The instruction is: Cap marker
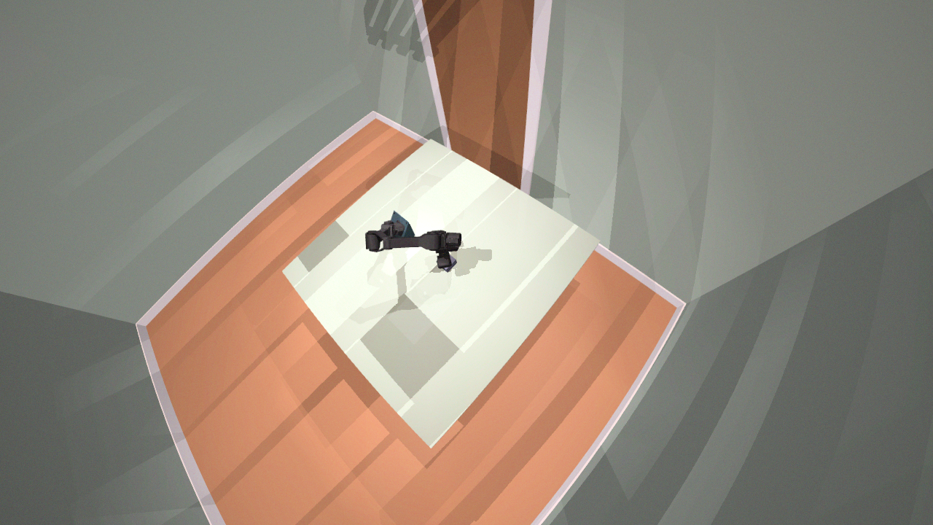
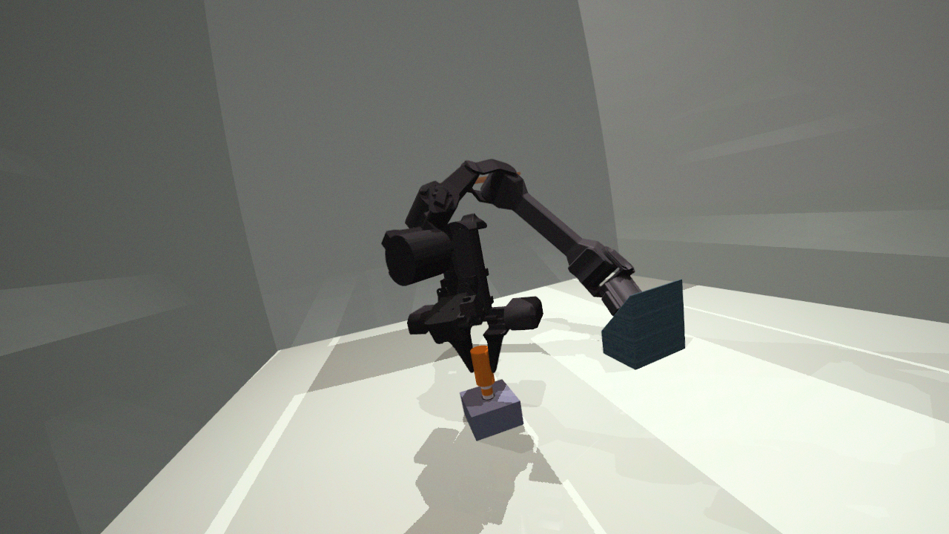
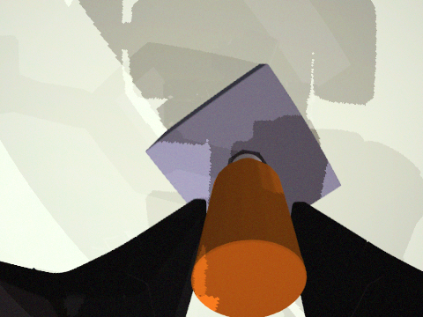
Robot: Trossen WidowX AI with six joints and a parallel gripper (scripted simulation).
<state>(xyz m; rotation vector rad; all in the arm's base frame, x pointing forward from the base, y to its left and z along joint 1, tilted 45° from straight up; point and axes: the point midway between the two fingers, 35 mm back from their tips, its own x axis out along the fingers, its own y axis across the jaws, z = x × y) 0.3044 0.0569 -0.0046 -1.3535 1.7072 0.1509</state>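
The orange cap lies 1 cm above my gripper tip. Also, from my gripper tip: holder block: 6 cm below.
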